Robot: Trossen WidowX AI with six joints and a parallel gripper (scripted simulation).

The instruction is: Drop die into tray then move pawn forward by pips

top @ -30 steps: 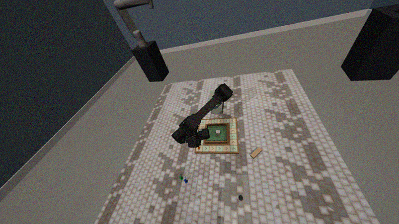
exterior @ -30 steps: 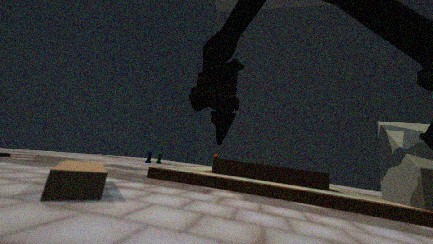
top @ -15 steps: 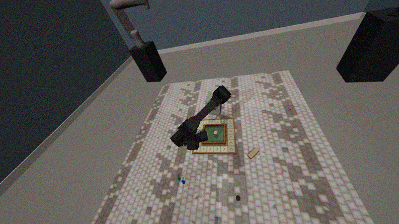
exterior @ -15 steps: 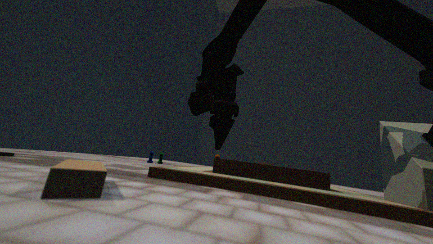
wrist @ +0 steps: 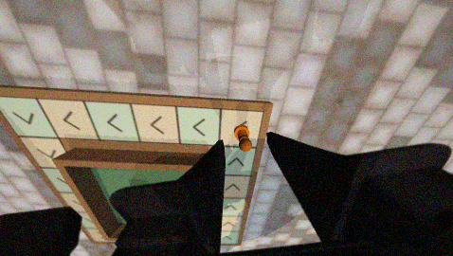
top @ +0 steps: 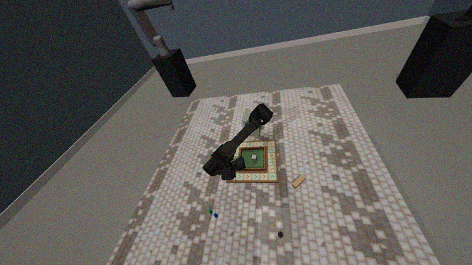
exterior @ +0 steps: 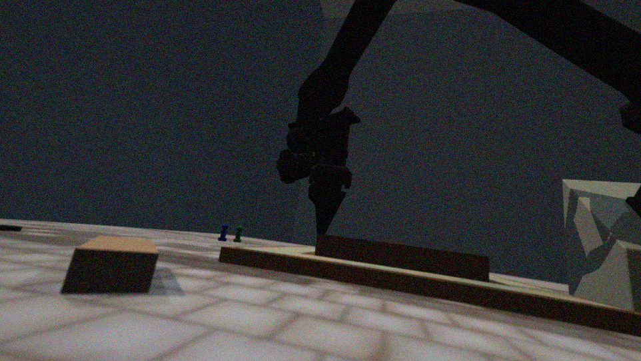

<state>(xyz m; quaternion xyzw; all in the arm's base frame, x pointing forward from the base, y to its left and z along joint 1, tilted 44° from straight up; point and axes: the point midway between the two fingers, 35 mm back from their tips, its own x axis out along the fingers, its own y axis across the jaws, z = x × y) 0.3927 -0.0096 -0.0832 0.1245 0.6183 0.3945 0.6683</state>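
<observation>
Now: the orange pawn 1 cm below my gripper tip. Round my gripper tip: green pawn 20 cm ahead, 6 cm to the right, 2 cm below; white die 13 cm behind, 11 cm to the left, 1 cm below; green dice tray 13 cm behind, 10 cm to the left, 3 cm below.
</observation>
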